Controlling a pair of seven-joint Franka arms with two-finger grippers.
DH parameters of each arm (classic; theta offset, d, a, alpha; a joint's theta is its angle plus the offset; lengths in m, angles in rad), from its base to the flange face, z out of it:
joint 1: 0 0.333 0 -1.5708
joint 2: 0 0 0 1.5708
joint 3: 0 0.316 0.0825 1.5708
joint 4: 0 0 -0.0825 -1.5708
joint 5: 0 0.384 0 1.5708
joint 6: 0 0 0.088 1.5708
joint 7: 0 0.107 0 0
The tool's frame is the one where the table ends.
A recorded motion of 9 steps. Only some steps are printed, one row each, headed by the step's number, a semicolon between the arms.
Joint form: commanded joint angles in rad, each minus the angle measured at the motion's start. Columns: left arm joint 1, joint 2, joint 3, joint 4, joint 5, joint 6, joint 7; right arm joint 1, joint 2, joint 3, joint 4, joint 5, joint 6, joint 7.
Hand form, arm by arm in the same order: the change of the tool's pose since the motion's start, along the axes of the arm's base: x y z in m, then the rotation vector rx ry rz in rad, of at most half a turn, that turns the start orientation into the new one. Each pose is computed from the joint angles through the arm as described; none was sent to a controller.
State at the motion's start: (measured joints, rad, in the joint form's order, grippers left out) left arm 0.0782 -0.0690 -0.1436 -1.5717 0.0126 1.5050 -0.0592; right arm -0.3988 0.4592 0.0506 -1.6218 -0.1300 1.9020 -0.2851
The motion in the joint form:
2: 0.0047 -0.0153 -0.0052 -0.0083 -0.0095 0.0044 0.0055; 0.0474 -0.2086 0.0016 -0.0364 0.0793 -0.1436 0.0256
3: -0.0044 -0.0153 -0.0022 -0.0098 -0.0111 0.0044 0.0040; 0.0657 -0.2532 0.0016 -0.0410 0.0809 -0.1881 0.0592
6: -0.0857 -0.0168 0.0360 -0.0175 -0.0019 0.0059 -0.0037; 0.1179 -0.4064 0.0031 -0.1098 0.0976 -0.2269 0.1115
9: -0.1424 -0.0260 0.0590 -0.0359 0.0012 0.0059 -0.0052; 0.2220 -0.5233 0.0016 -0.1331 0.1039 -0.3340 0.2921
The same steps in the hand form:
2: -0.0045 -0.0018 0.0044 -0.0075 -0.0106 -0.0066; -0.0240 0.0474 0.1066 0.0407 -0.0453 -0.0174
3: -0.0048 -0.0051 0.0037 -0.0093 -0.0090 -0.0113; -0.0318 0.0618 0.1286 0.0350 -0.0407 -0.0343
6: -0.0072 -0.0255 0.0013 -0.0031 -0.0052 -0.0462; -0.0611 0.1050 0.1837 0.0249 -0.0868 -0.0365
9: -0.0125 -0.0417 -0.0024 -0.0003 0.0036 -0.0781; -0.0902 0.1690 0.2287 0.0015 -0.0763 -0.1166

